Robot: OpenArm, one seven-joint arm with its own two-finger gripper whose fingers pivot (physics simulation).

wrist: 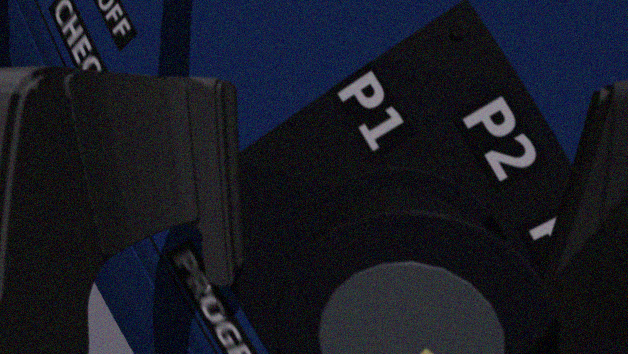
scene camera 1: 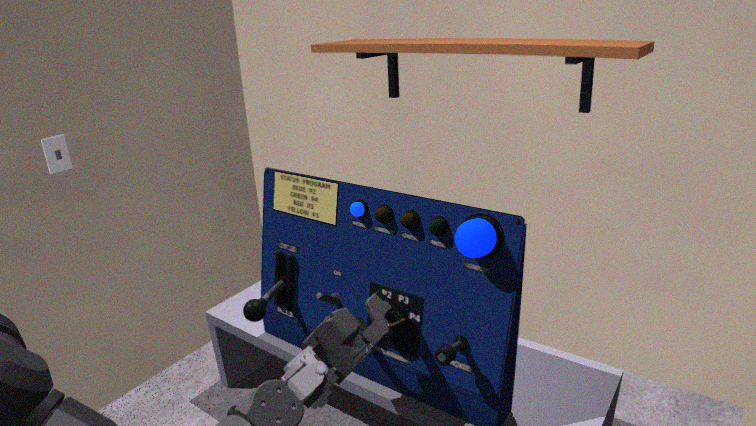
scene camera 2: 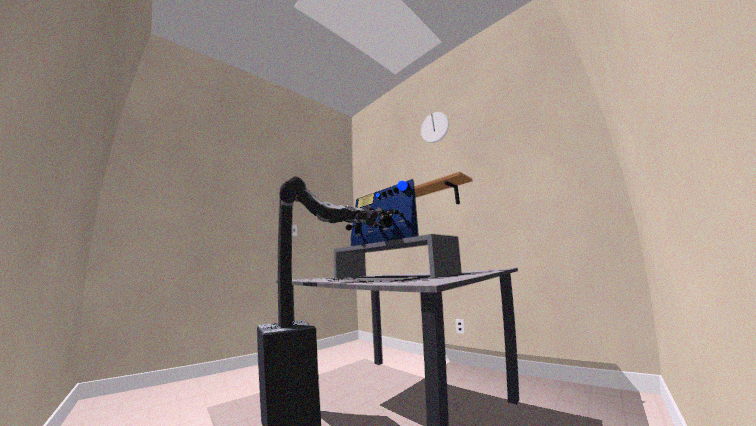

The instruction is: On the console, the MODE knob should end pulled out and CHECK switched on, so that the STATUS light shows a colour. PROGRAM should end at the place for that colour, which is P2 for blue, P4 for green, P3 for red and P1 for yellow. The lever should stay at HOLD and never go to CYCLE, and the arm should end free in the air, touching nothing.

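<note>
The blue console [scene camera 1: 312, 248] [scene camera 2: 410, 211] shows a large lit blue STATUS light [scene camera 1: 475, 238] [scene camera 2: 402, 185]. The PROGRAM knob [scene camera 1: 395, 319] [wrist: 412, 310] has a yellow pointer towards P4. My gripper [scene camera 1: 390, 317] [wrist: 365, 206] is partly open, its fingers on either side of that knob. A gap shows beside the left finger in the wrist view; contact at the right finger is unclear. The CHECK switch [scene camera 1: 329, 297] sits below ON, its tilt hard to read. The MODE knob [scene camera 1: 445, 354] stands out from the panel. The lever [scene camera 1: 254, 309] is low, at HOLD.
A small blue lamp [scene camera 1: 357, 209] is lit beside three dark lamps. A yellow card [scene camera 1: 305, 197] lists colours and programs. The console stands on a grey riser [scene camera 1: 571, 365] [scene camera 2: 445, 254] on the table [scene camera 2: 476, 275]. A wooden shelf [scene camera 1: 481, 47] [scene camera 2: 441, 183] is above.
</note>
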